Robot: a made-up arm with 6 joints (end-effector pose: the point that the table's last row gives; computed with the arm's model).
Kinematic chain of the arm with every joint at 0, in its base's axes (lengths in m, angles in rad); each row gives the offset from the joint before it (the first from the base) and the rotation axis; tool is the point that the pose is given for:
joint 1: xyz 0 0 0.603 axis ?
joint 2: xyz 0.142 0 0 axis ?
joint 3: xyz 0 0 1.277 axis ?
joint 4: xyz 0 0 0.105 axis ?
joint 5: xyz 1.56 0 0 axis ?
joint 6: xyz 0.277 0 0 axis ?
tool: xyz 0 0 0
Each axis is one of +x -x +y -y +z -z.
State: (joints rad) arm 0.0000 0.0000 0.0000 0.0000 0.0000 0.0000
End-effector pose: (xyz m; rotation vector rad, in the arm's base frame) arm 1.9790 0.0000 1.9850 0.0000 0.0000 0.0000
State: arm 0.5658 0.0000 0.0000 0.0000 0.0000 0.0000
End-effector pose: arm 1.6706 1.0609 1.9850 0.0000 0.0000 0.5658
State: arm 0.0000 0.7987 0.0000 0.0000 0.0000 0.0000
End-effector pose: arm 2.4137 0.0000 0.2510 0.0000 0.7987 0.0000
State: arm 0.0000 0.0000 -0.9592 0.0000 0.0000 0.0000
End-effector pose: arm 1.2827 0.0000 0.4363 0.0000 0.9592 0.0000
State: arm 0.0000 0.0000 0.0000 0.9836 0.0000 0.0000
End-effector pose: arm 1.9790 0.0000 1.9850 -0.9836 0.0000 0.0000
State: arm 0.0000 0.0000 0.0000 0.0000 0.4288 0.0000
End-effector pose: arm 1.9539 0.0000 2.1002 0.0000 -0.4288 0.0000
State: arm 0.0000 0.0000 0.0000 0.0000 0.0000 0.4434
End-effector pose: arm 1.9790 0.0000 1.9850 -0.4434 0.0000 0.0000
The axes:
joint 1: +z
joint 2: +y
joint 3: -y
joint 4: -x
joint 5: -y
joint 6: -x

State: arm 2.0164 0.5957 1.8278 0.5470 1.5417 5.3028
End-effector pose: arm -0.5857 0.8921 3.2525 -1.6497 1.5292 -1.3420
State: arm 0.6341 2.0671 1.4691 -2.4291 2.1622 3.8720
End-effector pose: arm 2.0126 1.2935 -0.8534 -1.7594 2.4723 0.3619
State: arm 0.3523 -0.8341 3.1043 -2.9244 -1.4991 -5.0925
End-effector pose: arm -1.5599 -0.5101 0.0692 1.6900 1.0633 -0.4620
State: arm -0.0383 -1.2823 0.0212 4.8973 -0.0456 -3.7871
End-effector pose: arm -0.6952 0.0391 2.7649 -0.9977 -1.1600 -0.7126
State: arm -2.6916 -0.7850 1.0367 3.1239 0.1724 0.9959
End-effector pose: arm 1.1452 0.5522 3.2676 -0.4492 -1.4689 -0.3719
